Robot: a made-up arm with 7 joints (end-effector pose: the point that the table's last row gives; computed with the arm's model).
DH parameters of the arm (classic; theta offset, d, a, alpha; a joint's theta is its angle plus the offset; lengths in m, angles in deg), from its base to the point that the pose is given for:
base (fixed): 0 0 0 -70
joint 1: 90 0 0 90
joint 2: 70 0 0 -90
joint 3: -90 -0.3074 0.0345 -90
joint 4: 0 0 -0.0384 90
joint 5: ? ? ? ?
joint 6: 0 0 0 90
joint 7: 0 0 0 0
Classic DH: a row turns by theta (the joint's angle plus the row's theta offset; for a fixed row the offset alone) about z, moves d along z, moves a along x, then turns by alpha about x.
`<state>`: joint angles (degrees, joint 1 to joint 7).
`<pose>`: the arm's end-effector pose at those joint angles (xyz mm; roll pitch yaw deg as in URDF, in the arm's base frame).
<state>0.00 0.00 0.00 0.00 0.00 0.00 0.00</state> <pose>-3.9 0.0 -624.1 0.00 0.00 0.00</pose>
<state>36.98 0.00 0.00 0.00 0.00 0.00 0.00</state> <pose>-355.9 -41.2 -511.0 4.49 34.42 14.44</pose>
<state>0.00 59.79 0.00 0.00 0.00 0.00 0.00</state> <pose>-3.9 539.3 -314.0 59.79 0.00 0.00</pose>
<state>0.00 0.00 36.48 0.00 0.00 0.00 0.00</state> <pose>-3.1 -2.3 -624.1 0.00 0.00 36.48</pose>
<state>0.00 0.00 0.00 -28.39 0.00 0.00 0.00</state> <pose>151.3 0.0 -604.3 0.00 -28.39 0.00</pose>
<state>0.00 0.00 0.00 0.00 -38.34 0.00 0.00</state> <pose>-3.9 0.0 -624.1 0.00 0.00 -38.34</pose>
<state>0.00 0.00 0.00 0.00 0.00 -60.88 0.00</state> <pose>-3.9 0.0 -624.1 0.00 -60.88 0.00</pose>
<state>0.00 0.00 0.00 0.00 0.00 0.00 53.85</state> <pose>-3.9 0.0 -624.1 0.00 0.00 53.85</pose>
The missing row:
joint 5: 0 -0.3167 0 -90
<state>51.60 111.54 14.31 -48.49 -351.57 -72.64 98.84</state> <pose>207.4 559.3 54.5 -14.92 -54.28 -6.62</pose>
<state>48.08 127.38 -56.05 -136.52 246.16 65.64 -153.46</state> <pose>-37.4 242.0 -171.5 -49.32 -32.55 28.02</pose>
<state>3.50 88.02 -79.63 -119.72 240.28 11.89 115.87</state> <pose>36.5 173.5 -332.1 22.26 -35.75 -98.98</pose>
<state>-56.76 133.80 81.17 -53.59 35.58 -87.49 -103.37</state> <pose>-356.8 255.9 394.0 -47.33 -40.43 -68.16</pose>
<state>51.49 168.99 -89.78 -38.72 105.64 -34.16 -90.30</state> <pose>306.8 360.1 389.8 -97.23 37.64 132.94</pose>
